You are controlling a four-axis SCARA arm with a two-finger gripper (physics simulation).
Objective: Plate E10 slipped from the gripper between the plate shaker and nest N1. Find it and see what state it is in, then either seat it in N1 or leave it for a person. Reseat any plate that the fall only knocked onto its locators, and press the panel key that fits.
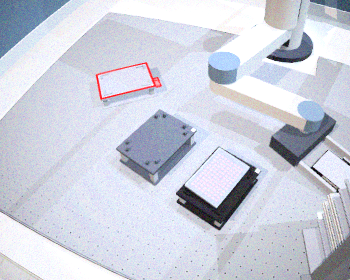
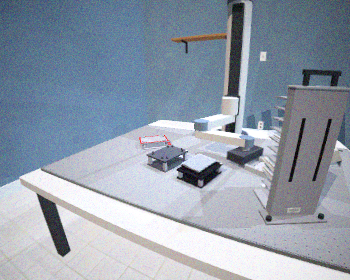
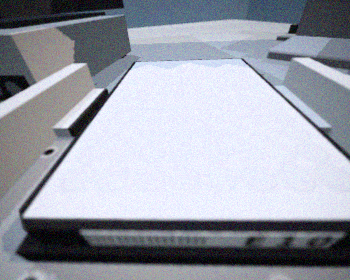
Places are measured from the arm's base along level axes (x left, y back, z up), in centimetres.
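Where they show: gripper, fingertip midpoint: [image 1: 347, 178] [image 3: 185, 78].
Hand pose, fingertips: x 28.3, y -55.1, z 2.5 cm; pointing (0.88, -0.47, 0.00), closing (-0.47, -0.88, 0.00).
Observation:
After its pixels a point has its place.
Plate E10 [image 3: 190, 160] @(x 21.9, y -51.9, z 2.7 cm) [image 1: 330, 164] @(x 23.1, y -52.5, z 2.7 cm) lies upright between the fingers of my gripper [image 3: 185, 78] @(x 28.3, y -55.1, z 2.5 cm) [image 1: 345, 175] @(x 28.3, y -55.1, z 2.5 cm). My gripper is open, one finger along each long side, with a narrow gap seen at the left pad. The label on the plate's near edge reads E10. Its top is white with glare, so wells or a lid cannot be made out. Another plate [image 1: 217, 175] @(x -2.7, y -69.0, z 7.5 cm) [image 2: 201, 163] @(x -1.2, y -70.2, z 7.4 cm), with pinkish wells, rests on a black device [image 1: 222, 212] @(x 1.2, y -76.2, z 5.5 cm) [image 2: 201, 179] @(x 1.6, y -78.4, z 5.2 cm); I cannot tell if it is fully down. The names of N1 and the shaker are unreadable, and no panel key can be made out.
A dark grey four-legged device [image 1: 157, 142] @(x -19.2, y -64.8, z 6.6 cm) [image 2: 167, 155] @(x -18.2, y -67.1, z 6.6 cm) with black locators stands beside the black one. A red-edged platform [image 1: 125, 82] @(x -38.3, y -46.8, z 5.3 cm) [image 2: 154, 139] @(x -38.1, y -46.4, z 5.3 cm) stands behind it. A tall grey plate tower [image 2: 307, 150] @(x 30.7, y -82.3, z 22.6 cm) with shelves stands at the right, close to the gripper.

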